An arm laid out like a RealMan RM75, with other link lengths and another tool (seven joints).
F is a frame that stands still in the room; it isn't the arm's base.
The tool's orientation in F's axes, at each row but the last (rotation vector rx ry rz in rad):
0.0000, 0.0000, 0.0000
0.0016, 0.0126, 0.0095
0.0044, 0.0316, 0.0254
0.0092, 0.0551, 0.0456
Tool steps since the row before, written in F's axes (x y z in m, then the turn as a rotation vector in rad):
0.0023, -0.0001, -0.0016, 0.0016, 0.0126, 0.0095
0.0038, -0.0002, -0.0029, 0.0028, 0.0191, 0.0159
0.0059, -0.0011, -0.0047, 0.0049, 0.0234, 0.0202
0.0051, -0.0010, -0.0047, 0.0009, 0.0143, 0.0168
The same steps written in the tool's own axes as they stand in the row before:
0.0023, -0.0001, -0.0016, 0.0016, 0.0126, 0.0095
0.0038, -0.0002, -0.0029, 0.0028, 0.0191, 0.0159
0.0060, -0.0013, -0.0045, 0.0049, 0.0234, 0.0203
0.0053, -0.0013, -0.0044, 0.0006, 0.0144, 0.0167

